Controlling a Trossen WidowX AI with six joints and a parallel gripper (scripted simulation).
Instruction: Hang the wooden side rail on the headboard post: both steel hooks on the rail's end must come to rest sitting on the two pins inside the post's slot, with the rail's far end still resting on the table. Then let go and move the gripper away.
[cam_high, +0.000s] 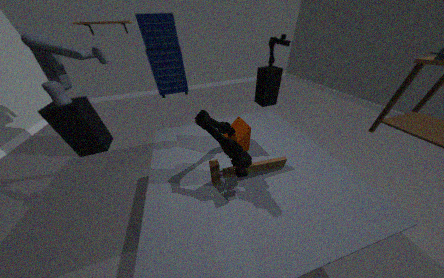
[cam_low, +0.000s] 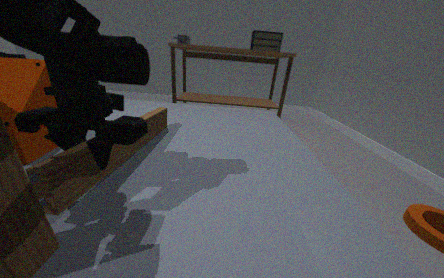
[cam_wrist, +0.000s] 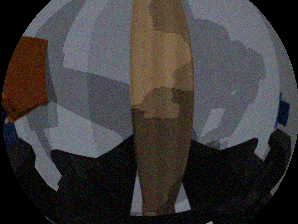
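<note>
The headboard post is 10 mm behind my gripper tip, 140 mm to the right of it and 40 mm above it.
</note>
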